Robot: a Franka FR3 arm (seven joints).
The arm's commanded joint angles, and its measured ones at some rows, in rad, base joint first. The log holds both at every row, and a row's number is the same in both.
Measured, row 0: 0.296, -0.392, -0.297, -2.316, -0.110, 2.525, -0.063
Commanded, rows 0 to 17: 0.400, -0.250, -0.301, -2.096, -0.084, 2.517, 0.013; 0.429, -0.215, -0.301, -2.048, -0.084, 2.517, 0.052; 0.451, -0.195, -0.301, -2.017, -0.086, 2.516, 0.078; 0.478, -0.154, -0.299, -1.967, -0.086, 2.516, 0.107; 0.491, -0.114, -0.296, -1.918, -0.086, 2.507, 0.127; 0.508, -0.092, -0.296, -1.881, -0.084, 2.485, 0.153; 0.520, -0.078, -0.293, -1.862, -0.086, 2.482, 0.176; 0.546, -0.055, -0.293, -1.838, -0.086, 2.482, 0.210; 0.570, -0.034, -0.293, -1.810, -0.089, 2.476, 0.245; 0.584, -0.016, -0.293, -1.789, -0.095, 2.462, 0.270; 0.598, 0.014, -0.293, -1.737, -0.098, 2.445, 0.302; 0.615, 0.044, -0.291, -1.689, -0.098, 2.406, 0.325; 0.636, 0.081, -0.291, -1.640, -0.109, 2.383, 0.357; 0.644, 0.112, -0.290, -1.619, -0.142, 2.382, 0.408; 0.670, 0.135, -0.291, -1.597, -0.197, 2.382, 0.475; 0.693, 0.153, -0.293, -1.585, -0.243, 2.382, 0.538; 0.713, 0.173, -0.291, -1.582, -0.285, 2.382, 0.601; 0.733, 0.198, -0.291, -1.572, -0.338, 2.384, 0.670
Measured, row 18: 0.688, 0.139, -0.283, -1.644, -0.239, 2.400, 0.529
